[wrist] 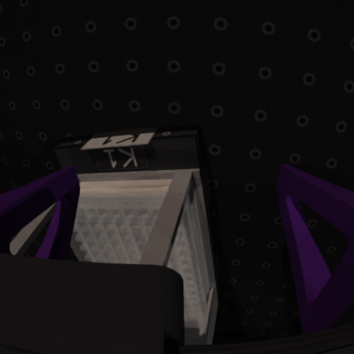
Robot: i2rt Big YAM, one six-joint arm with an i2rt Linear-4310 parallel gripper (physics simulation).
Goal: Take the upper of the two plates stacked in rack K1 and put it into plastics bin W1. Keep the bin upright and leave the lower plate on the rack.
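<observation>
Rack K1 (175,154) is dark, with a K1 label on its end, and stands left of the middle in the wrist view. The pale, translucent stacked plates (115,220) sit in it, with rows of wells and a light grey rim. Where the upper plate ends and the lower one begins is hard to tell. My gripper (177,176) is open and empty, its purple fingers wide apart. The left finger overlaps the left part of the rack and plates in view; the right finger is off to their right. The black gripper body hides the plates' near part. Bin W1 does not show.
A black surface (240,130) with rows of ringed holes surrounds the rack. A pale, unclear shape shows through the opening in the left finger.
</observation>
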